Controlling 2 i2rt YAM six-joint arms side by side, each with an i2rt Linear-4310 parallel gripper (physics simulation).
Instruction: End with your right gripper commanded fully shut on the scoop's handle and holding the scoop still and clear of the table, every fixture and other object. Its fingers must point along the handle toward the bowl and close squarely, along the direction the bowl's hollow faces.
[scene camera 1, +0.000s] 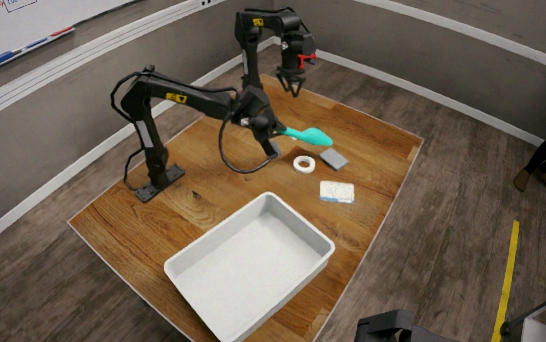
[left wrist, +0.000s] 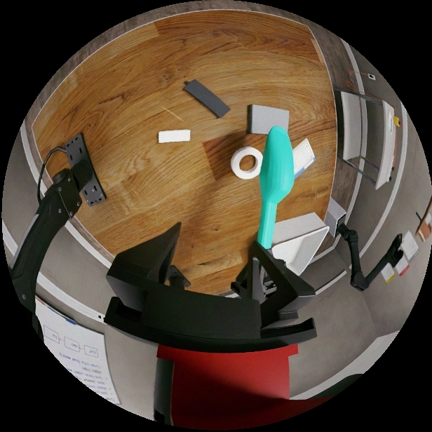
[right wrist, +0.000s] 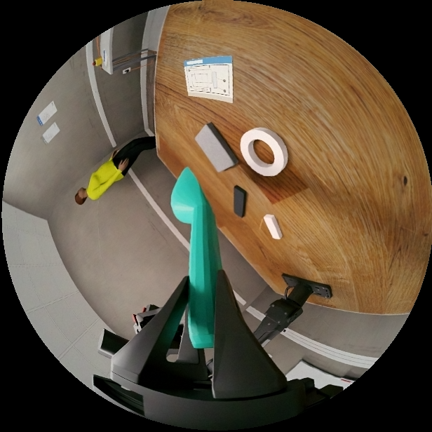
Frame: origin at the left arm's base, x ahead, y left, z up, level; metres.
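Seen in the pictures: left gripper, fingertip midpoint: (scene camera 1: 291, 94); right gripper, fingertip midpoint: (scene camera 1: 284, 131); right arm's base at its link origin: (scene camera 1: 160, 183).
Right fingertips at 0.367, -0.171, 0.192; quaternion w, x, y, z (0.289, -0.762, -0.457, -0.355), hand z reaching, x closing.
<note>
A point is followed by its place in that frame, as x, y, z.
The turquoise scoop (scene camera 1: 316, 136) {0.431, -0.075, 0.153} (left wrist: 277, 170) (right wrist: 204, 312) hangs in the air above the table (scene camera 1: 380, 135) {0.519, 0.295, 0.000}. My right gripper (scene camera 1: 281, 131) {0.367, -0.171, 0.192} (right wrist: 206, 277) is shut on its handle. In the right wrist view the fingers lie on either side of the handle and point along it toward the bowl; the handle's butt shows between them. The bowl is seen side-on there; which way its hollow faces is hard to tell. My left gripper (scene camera 1: 295, 92) {0.283, -0.053, 0.244} (left wrist: 217, 236) is open and empty, apart from the scoop, behind it in the scene view.
Below the scoop lie a white ring (scene camera 1: 304, 171) {0.433, -0.123, 0.011} (right wrist: 281, 155) and a grey block (scene camera 1: 334, 159) {0.474, 0.007, 0.015} (right wrist: 216, 147). A printed card (scene camera 1: 337, 192) {0.579, -0.107, 0.002} lies nearby. A dark block (left wrist: 206, 98) and a white bar (left wrist: 174, 136) lie farther off. A large white tray (scene camera 1: 300, 227) {0.605, -0.342, 0.057} stands at the front.
</note>
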